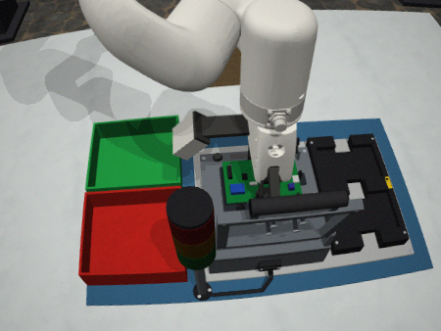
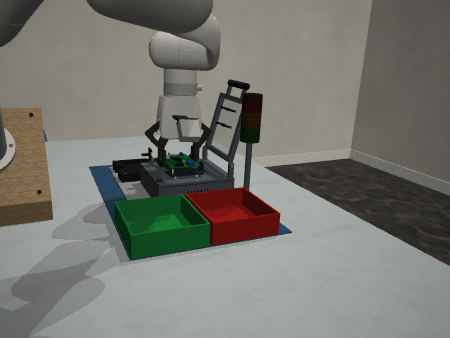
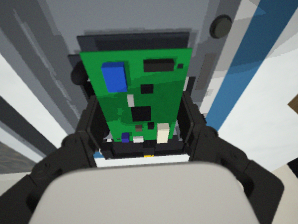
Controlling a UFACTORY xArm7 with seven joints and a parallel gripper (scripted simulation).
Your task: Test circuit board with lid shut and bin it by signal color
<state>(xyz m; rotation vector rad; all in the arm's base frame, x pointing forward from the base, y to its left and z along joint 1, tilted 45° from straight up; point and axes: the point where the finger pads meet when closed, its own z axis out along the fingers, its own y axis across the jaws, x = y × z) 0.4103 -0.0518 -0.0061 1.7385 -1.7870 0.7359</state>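
Right now my hand is right at the green circuit board. Also, from my hand: tester plate: 2 cm below, 1 cm to the left, 1 cm ahead; tester lid: 13 cm ahead, 9 cm above; latch hook: 6 cm to the left, 6 cm behind.
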